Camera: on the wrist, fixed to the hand. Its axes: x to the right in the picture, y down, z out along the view.
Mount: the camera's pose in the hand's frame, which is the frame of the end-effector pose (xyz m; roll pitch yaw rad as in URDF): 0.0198 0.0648 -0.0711 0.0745 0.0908 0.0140
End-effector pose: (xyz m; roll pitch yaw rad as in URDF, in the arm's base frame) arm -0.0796 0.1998 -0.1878 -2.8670 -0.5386 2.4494
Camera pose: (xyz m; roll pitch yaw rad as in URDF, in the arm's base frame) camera -0.0205 0.2569 -0.1340 -2.7675 -0.6217 2.4026
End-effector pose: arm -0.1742 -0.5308 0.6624 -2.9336 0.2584 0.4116
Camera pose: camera -0.1123 -0.5890 0.7117 -2.8668 0.1723 0.3787
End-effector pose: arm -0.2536 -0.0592 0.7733 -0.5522 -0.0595 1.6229
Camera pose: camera -0.2728 -0.0348 0.6801 -0.4777 0.0252 1.5872
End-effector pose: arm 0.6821 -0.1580 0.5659 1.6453 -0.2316 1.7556
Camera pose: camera 0.6166 -0.1670 0.6385 1.6971 -0.2513 1.8480
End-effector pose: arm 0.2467 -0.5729 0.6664 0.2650 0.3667 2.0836
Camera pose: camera 0.1760 -0.6127 0.6111 0.3553 0.4504 2.1249
